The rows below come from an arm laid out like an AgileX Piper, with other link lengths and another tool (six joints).
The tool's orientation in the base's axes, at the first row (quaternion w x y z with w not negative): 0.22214, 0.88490, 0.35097, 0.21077
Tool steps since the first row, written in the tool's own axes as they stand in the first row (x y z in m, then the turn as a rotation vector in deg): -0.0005, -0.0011, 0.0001, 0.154, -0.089, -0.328; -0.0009, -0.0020, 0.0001, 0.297, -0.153, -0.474; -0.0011, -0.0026, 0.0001, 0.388, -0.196, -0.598; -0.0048, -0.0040, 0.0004, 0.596, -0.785, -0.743; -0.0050, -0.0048, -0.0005, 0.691, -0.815, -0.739; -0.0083, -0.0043, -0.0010, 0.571, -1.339, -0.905; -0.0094, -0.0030, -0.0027, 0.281, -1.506, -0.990; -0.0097, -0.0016, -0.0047, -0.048, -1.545, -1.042; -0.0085, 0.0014, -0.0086, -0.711, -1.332, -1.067; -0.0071, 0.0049, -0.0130, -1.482, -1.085, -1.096; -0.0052, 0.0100, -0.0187, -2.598, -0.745, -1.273; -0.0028, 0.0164, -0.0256, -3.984, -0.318, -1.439; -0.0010, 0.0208, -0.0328, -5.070, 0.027, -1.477
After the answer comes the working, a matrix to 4 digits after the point.
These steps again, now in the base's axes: -0.0009, 0.0003, -0.0008, -0.118, 0.249, 0.252; -0.0016, 0.0006, -0.0014, -0.134, 0.429, 0.367; -0.0020, 0.0009, -0.0017, -0.162, 0.552, 0.464; -0.0051, -0.0009, -0.0035, -0.411, 1.122, 0.308; -0.0061, -0.0003, -0.0033, -0.361, 1.209, 0.309; -0.0083, -0.0029, -0.0033, -0.805, 1.507, 0.135; -0.0093, -0.0041, -0.0015, -1.131, 1.430, 0.050; -0.0098, -0.0047, 0.0008, -1.398, 1.233, 0.000; -0.0095, -0.0049, 0.0059, -1.740, 0.626, -0.008; -0.0090, -0.0051, 0.0117, -2.137, -0.080, -0.018; -0.0081, -0.0057, 0.0195, -2.793, -1.057, 0.067; -0.0068, -0.0065, 0.0291, -3.577, -2.287, 0.132; -0.0070, -0.0063, 0.0377, -4.138, -3.280, 0.114
The tool's axes in the first row as the columns of a matrix, in the base's axes (rounded; the answer above uses it unrounded):
0.6648, 0.5275, 0.5290
0.7148, -0.6549, -0.2452
0.2171, 0.5411, -0.8125

